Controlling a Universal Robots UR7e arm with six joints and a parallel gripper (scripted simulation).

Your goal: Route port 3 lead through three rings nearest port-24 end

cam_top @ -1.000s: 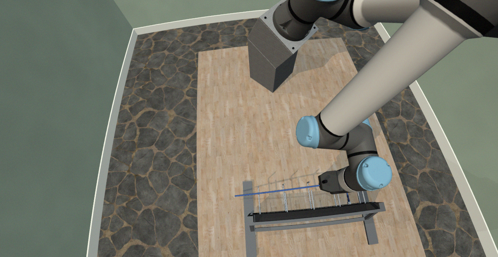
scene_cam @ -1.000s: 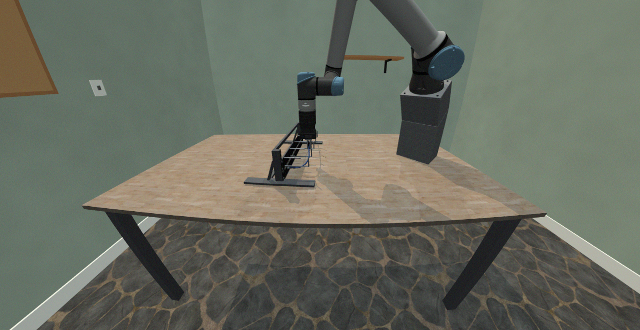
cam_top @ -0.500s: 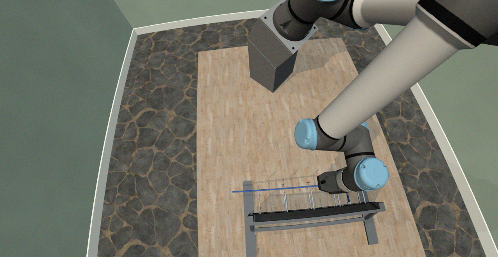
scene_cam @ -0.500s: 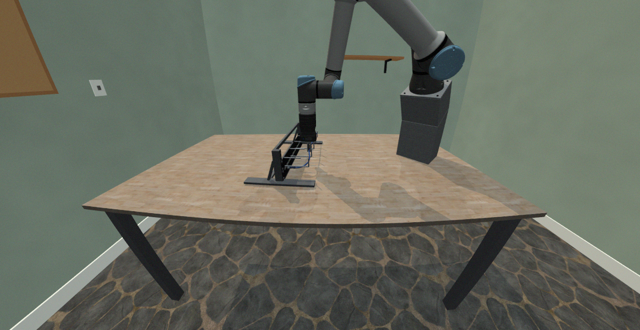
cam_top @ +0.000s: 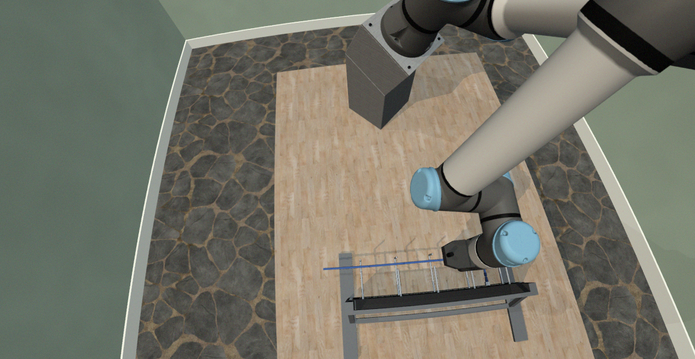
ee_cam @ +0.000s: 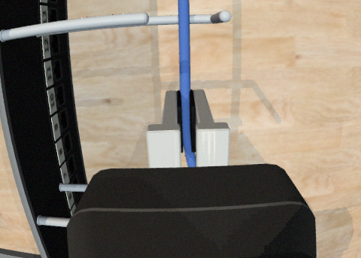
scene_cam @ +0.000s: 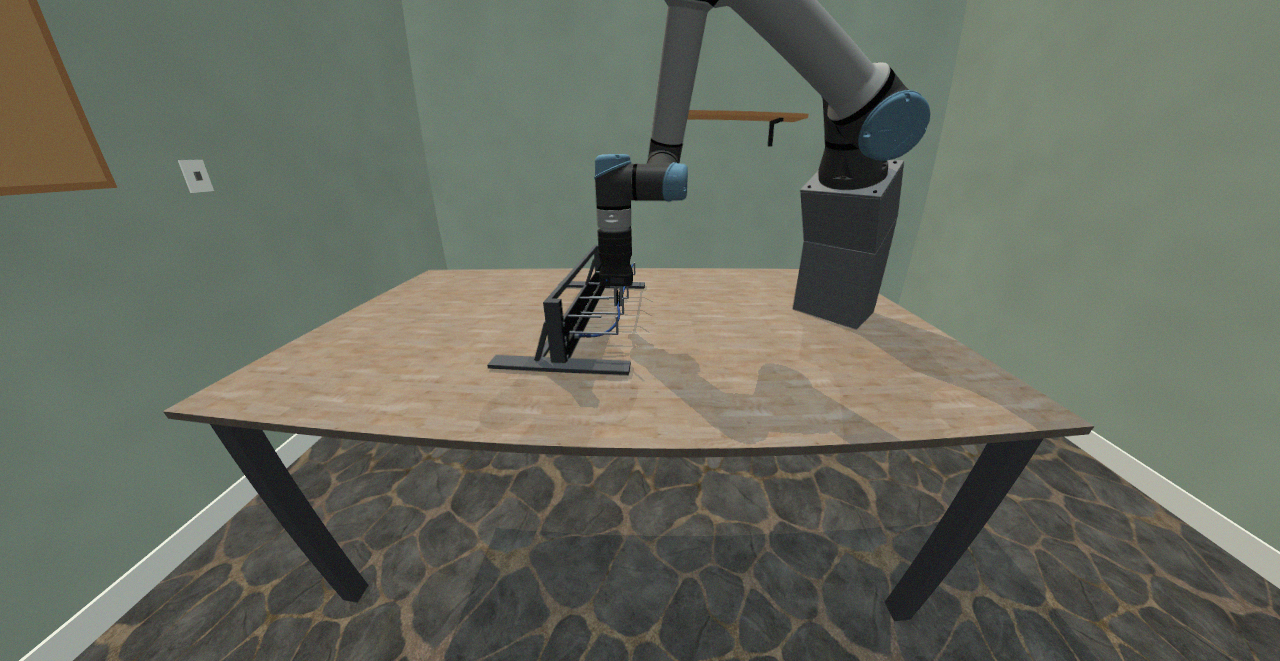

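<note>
Right now my hand is 10 cm short of the black patch panel rack, 5 cm to the left of it and 1 cm above it.
</note>
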